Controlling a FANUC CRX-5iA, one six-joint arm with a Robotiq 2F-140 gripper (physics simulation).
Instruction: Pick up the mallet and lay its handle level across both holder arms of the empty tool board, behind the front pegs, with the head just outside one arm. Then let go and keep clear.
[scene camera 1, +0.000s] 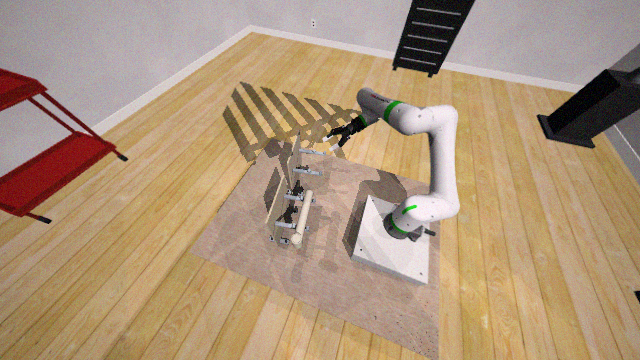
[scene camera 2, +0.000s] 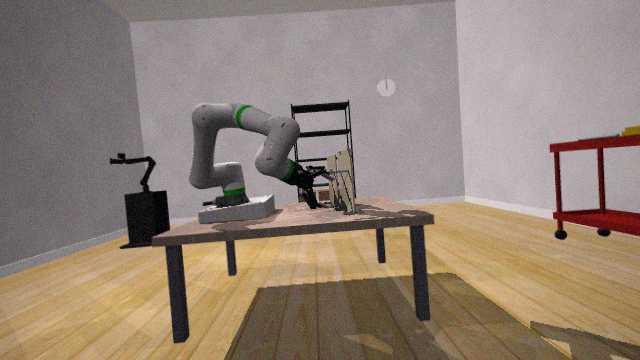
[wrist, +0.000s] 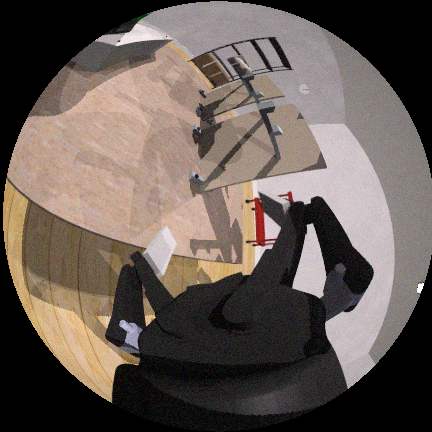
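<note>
The mallet (scene camera 1: 304, 215) (wrist: 240, 65) lies with its pale handle across both arms of the nearer tool board (scene camera 1: 276, 202) in scene camera 1; its head is outside the arm closest to that camera. The empty tool board (scene camera 1: 295, 155) (scene camera 2: 345, 162) (wrist: 300, 145) stands upright behind, with one arm (scene camera 1: 314, 152) farther from that camera and another arm (scene camera 1: 309, 172) closer. My gripper (scene camera 1: 330, 143) (scene camera 2: 325, 191) (wrist: 214, 218) is open and empty, beside the farther arm's tip of the empty board. In scene camera 2 the mallet does not show clearly.
Both boards stand on the table (scene camera 1: 325, 290) (scene camera 2: 295, 231), facing the robot's white base plate (scene camera 1: 390, 250) (scene camera 2: 235, 212). A red cart (scene camera 1: 55, 172) (scene camera 2: 600, 219) stands on the floor beyond the boards. A black shelf rack (scene camera 2: 320, 107) stands by the back wall.
</note>
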